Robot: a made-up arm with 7 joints. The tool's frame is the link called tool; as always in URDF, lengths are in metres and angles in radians. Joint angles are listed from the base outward. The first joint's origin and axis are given. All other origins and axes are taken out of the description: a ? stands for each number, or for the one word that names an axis. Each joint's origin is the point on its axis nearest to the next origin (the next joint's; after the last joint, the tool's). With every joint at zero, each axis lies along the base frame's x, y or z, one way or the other. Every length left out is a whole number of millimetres.
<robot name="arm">
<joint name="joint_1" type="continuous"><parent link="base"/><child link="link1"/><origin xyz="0 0.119 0" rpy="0 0 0"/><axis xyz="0 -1 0"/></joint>
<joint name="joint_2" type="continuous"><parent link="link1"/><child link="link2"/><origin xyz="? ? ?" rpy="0 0 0"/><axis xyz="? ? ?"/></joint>
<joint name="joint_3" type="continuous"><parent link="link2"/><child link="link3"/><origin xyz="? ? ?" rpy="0 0 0"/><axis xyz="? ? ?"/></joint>
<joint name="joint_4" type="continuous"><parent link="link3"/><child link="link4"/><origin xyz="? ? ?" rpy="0 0 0"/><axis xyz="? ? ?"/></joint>
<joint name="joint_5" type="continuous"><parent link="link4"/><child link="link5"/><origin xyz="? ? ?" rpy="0 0 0"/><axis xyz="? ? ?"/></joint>
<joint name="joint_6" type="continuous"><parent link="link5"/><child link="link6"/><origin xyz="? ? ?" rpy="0 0 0"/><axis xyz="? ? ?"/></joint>
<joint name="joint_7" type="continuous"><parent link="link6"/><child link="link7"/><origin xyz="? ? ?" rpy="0 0 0"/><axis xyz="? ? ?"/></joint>
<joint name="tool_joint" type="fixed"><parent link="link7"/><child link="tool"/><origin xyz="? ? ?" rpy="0 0 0"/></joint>
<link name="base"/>
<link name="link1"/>
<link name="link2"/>
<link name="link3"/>
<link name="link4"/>
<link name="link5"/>
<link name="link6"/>
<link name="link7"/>
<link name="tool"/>
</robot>
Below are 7 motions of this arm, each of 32 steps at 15 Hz.
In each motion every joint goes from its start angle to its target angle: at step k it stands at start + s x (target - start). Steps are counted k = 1, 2, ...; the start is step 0. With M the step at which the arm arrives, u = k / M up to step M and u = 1 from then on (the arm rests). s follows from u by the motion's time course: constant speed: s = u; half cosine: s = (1 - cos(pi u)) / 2; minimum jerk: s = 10 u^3 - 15 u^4 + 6 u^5.
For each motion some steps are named. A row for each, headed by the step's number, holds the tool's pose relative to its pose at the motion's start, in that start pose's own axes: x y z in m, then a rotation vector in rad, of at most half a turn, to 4 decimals.
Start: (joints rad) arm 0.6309 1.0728 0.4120 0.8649 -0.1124 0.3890 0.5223
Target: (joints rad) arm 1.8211 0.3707 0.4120 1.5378 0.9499 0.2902 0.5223
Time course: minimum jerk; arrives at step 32
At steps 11, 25, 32:
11: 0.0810 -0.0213 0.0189 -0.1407 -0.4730 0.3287
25: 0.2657 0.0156 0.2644 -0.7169 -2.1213 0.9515
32: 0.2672 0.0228 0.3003 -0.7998 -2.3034 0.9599

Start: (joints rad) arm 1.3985 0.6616 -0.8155 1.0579 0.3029 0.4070 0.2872
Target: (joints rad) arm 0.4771 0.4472 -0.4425 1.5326 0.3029 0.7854 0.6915
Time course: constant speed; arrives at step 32
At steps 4, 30, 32:
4: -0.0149 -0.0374 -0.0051 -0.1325 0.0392 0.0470
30: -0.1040 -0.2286 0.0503 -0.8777 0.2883 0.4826
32: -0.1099 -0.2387 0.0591 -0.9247 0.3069 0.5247

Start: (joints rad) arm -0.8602 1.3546 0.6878 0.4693 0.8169 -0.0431 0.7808
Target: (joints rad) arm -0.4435 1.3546 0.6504 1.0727 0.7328 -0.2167 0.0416
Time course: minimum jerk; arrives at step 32
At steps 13, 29, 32:
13: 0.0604 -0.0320 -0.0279 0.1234 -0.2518 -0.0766
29: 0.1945 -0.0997 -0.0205 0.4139 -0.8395 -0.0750
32: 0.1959 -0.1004 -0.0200 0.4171 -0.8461 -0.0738

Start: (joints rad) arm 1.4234 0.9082 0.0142 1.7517 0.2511 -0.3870 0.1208
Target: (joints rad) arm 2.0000 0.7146 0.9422 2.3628 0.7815 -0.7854 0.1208
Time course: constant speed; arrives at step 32
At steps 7, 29, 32:
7: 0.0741 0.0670 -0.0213 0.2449 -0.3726 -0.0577
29: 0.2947 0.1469 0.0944 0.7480 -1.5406 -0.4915
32: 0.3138 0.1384 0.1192 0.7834 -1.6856 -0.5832

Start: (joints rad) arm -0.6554 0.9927 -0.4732 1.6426 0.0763 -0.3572 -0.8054
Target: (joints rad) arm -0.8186 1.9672 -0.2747 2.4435 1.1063 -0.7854 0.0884
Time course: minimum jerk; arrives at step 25
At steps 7, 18, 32:
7: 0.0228 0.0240 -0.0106 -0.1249 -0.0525 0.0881
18: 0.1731 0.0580 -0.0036 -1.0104 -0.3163 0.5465
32: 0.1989 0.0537 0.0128 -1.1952 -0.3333 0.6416

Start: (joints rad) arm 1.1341 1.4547 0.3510 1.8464 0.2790 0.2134 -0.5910
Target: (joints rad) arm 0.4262 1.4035 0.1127 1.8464 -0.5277 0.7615 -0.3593
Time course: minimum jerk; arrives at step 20
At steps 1, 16, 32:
1: -0.0001 -0.0003 0.0002 -0.0011 0.0004 -0.0012
16: -0.0767 -0.1201 0.2189 -0.7661 0.0670 -0.9479
32: -0.0793 -0.1206 0.2354 -0.8016 0.0530 -0.9989

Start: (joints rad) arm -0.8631 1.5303 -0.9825 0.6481 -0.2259 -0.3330 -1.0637
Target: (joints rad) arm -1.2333 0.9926 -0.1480 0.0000 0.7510 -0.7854 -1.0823
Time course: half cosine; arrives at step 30
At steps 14, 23, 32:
14: 0.0082 -0.0492 0.0474 0.2462 0.5601 0.3729
23: 0.0345 -0.0938 0.1653 0.5292 1.1590 0.5256
32: 0.0493 -0.1015 0.2131 0.6263 1.3423 0.5039

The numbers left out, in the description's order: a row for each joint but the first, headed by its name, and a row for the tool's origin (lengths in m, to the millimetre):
joint_2: xyz 0 0 0, axis 1 0 0
joint_3: xyz 0 0 -0.248, axis 0 0 1
joint_4: xyz 0 0 0, axis 0 -1 0
joint_5: xyz 0 0 -0.31, axis 0 0 1
joint_6: xyz 0 0 0, axis 0 1 0
joint_7: xyz 0 0 0, axis -1 0 0
tool: xyz 0 0 0

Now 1 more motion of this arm.
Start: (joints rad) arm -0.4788 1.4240 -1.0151 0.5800 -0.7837 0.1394 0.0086
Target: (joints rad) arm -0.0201 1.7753 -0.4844 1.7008 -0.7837 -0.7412 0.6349
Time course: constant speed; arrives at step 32
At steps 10, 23, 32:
10: -0.0382 0.1118 0.0313 0.1848 -0.2870 0.1437
23: -0.1216 0.2252 0.1432 0.5096 -0.4995 -0.0327
32: -0.1689 0.2604 0.2581 0.6792 -0.4578 -0.3528

